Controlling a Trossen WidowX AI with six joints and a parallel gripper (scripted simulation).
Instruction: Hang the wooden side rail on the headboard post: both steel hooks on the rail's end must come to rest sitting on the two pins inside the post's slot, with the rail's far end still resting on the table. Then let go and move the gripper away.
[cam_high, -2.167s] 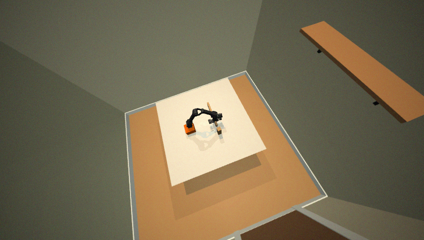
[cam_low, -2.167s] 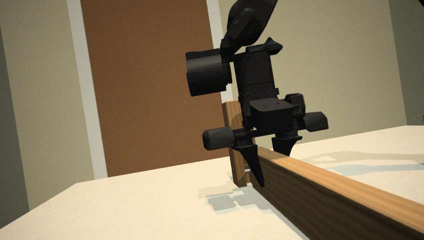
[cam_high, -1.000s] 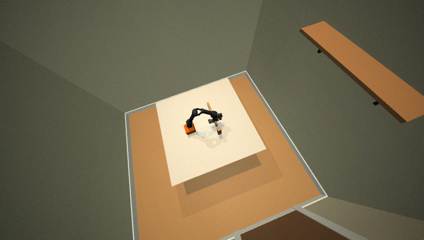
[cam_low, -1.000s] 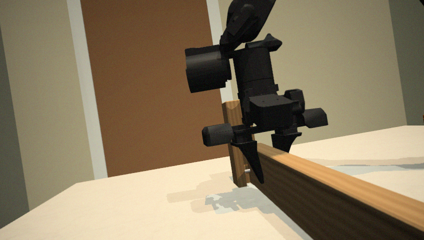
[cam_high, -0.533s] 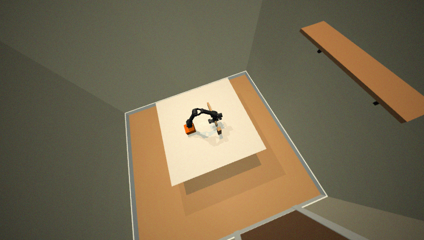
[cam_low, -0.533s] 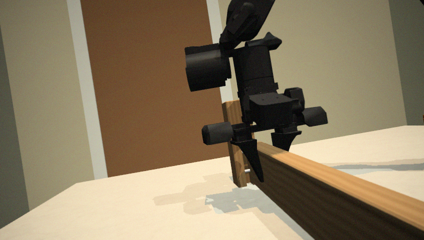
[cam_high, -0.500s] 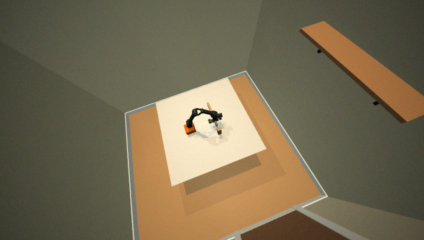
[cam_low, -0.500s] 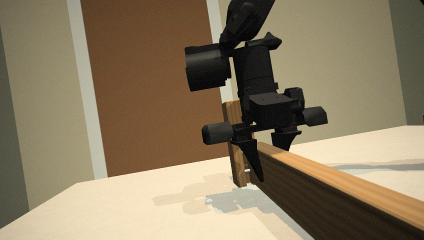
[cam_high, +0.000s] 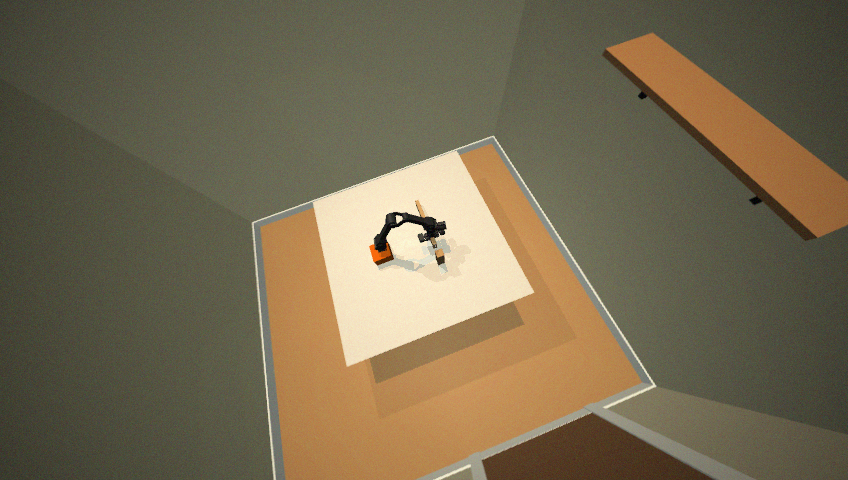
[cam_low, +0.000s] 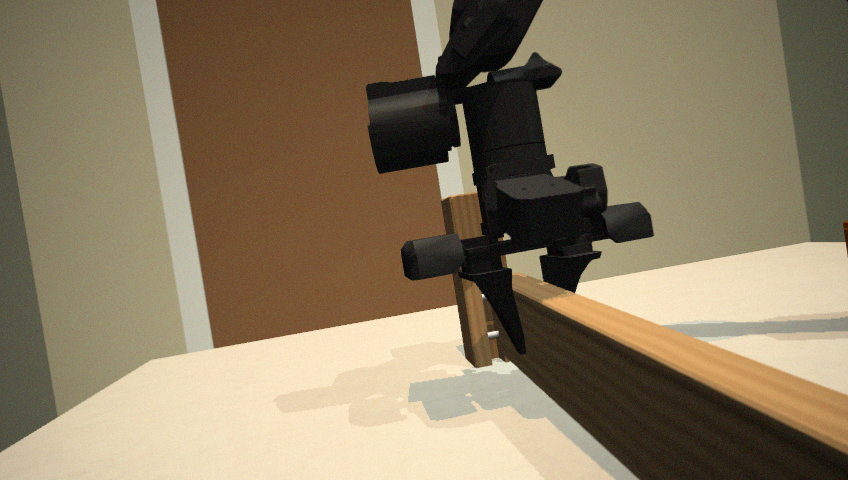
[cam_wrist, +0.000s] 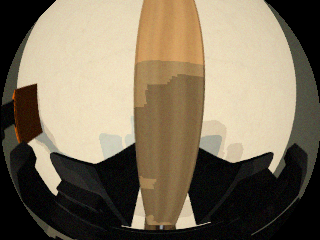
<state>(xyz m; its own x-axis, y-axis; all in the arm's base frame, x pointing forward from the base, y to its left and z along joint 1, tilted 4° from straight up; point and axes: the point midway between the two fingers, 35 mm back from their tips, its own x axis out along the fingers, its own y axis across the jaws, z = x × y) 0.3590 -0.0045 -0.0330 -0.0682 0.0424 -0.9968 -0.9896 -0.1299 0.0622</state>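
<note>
Now: the wooden headboard post 2 cm ahead of my gripper tip, 16 cm to the right of it and 4 cm above it.
</note>
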